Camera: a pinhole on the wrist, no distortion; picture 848 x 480 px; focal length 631.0 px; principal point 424.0 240.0 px. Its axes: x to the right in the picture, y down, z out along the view. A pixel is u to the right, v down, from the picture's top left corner.
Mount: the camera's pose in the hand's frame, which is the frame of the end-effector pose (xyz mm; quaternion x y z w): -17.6 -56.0 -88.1 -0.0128 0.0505 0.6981 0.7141
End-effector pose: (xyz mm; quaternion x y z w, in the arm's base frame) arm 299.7 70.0 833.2 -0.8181 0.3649 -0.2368 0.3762
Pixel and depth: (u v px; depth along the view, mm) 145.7 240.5 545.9
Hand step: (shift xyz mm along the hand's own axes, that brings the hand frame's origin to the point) 6.7 -247.3 476.5
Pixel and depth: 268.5 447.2 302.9
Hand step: -102.0 -100.9 225.1
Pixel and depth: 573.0 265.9 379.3
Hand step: -10.8 67.3 281.9
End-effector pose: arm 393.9 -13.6 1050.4 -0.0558 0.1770 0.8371 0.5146
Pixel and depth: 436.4 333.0 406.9
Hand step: -55.2 -10.4 319.0
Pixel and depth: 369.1 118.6 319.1
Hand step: 60.4 -56.8 228.6
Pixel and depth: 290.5 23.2 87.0
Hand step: 16.6 -67.4 -1.5
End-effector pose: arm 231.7 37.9 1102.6 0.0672 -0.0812 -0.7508 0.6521
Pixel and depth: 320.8 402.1 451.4
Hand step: -110.4 -86.5 373.6
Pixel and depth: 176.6 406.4 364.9
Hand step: -96.8 -163.7 292.7
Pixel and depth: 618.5 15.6 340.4
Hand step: 123.8 75.7 234.7
